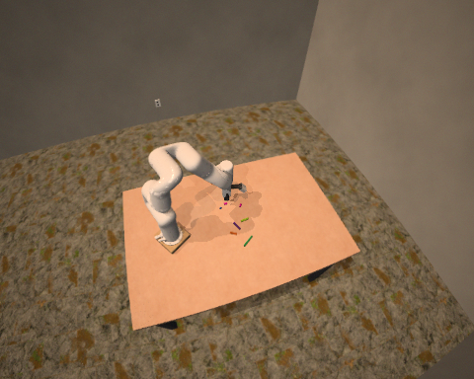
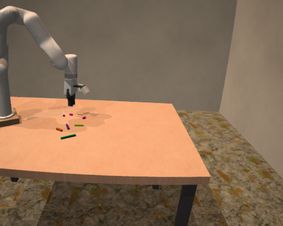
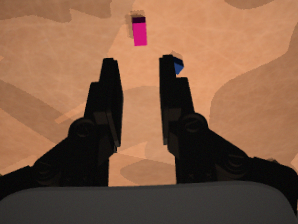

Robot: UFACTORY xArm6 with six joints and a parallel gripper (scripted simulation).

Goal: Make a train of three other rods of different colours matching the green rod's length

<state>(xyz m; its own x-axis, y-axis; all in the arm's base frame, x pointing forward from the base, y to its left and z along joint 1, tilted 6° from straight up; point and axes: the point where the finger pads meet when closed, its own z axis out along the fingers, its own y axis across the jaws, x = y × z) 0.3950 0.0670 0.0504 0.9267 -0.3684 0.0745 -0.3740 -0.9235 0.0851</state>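
Now: the blue rod 50 mm behind my hand, 10 mm to the right of it and 80 mm below it. From my hand the other things lie so: orange rod 70 mm behind, 210 mm to the right, 80 mm below; lime rod 40 mm ahead, 160 mm to the right, 80 mm below; purple rod 20 mm behind, 170 mm to the right, 80 mm below.
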